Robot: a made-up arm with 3 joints. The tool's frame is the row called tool. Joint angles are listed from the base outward. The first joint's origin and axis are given. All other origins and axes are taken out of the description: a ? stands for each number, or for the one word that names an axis. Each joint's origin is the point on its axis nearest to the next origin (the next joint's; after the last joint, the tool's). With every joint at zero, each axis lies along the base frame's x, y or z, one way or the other. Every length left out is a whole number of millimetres.
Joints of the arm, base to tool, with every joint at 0 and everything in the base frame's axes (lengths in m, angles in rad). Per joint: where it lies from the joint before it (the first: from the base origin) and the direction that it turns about. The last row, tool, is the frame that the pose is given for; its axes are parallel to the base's.
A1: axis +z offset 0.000 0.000 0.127
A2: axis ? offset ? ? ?
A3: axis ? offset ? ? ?
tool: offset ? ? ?
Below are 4 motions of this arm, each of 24 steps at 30 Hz.
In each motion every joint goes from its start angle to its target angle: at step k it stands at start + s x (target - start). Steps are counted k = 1, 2, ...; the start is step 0. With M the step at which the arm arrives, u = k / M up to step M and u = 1 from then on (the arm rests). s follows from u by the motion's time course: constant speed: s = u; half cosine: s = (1 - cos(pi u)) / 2; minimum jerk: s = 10 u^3 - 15 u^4 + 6 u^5.
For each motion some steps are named. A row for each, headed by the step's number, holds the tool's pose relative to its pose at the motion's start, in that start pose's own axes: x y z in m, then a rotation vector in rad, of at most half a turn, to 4 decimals.
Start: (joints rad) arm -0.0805 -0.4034 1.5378
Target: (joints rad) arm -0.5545 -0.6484 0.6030
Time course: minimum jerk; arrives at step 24
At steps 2, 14, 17, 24:
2: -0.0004 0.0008 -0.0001 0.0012 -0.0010 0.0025
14: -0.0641 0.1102 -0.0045 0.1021 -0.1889 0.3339
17: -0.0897 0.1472 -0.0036 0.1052 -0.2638 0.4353
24: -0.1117 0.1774 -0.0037 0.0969 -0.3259 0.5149

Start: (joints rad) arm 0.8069 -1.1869 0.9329
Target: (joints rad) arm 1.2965 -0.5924 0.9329
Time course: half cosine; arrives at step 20
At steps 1, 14, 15, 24:
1: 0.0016 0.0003 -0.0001 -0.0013 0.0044 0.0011
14: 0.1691 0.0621 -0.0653 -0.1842 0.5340 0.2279
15: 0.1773 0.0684 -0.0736 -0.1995 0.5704 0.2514
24: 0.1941 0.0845 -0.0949 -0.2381 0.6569 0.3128

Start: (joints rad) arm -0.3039 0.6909 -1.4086
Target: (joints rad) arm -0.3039 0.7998 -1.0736
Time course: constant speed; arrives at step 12
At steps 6, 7, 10, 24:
6: -0.0100 -0.0551 -0.0068 0.0529 0.0133 -0.1675
7: -0.0123 -0.0640 -0.0083 0.0615 0.0164 -0.1954
10: -0.0201 -0.0901 -0.0137 0.0869 0.0271 -0.2790
24: -0.0261 -0.1070 -0.0179 0.1035 0.0354 -0.3347

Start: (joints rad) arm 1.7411 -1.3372 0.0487
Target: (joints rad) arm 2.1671 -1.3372 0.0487
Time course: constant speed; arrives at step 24
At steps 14, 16, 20, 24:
14: -0.0046 -0.0967 0.0389 0.2415 0.0118 0.0575
16: -0.0047 -0.1112 0.0425 0.2760 0.0134 0.0657
20: -0.0046 -0.1405 0.0482 0.3449 0.0168 0.0822
24: -0.0041 -0.1702 0.0519 0.4139 0.0202 0.0986

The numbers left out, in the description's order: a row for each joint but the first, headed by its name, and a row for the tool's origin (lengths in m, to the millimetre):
A2: axis +y, xyz -0.070 0.279 0.000
A3: axis -z, xyz -0.014 0.000 0.353
tool: xyz 0.223 -0.060 0.000

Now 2 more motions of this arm.
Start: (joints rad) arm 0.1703 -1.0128 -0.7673
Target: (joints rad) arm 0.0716 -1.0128 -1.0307
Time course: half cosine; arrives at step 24
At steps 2, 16, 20, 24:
2: 0.0008 0.0011 -0.0006 -0.0010 0.0010 0.0036
16: 0.0335 0.0473 -0.0275 -0.0407 0.0479 0.1583
20: 0.0407 0.0585 -0.0351 -0.0492 0.0608 0.1969
24: 0.0432 0.0627 -0.0379 -0.0522 0.0656 0.2110

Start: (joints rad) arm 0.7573 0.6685 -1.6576
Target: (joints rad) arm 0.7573 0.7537 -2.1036
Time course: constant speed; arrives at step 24
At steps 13, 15, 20, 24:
13: 0.0065 0.0388 0.0010 0.0453 -0.0095 0.2415
15: 0.0063 0.0449 0.0015 0.0521 -0.0120 0.2787
20: 0.0044 0.0600 0.0033 0.0688 -0.0192 0.3715
24: 0.0014 0.0719 0.0052 0.0818 -0.0262 0.4457

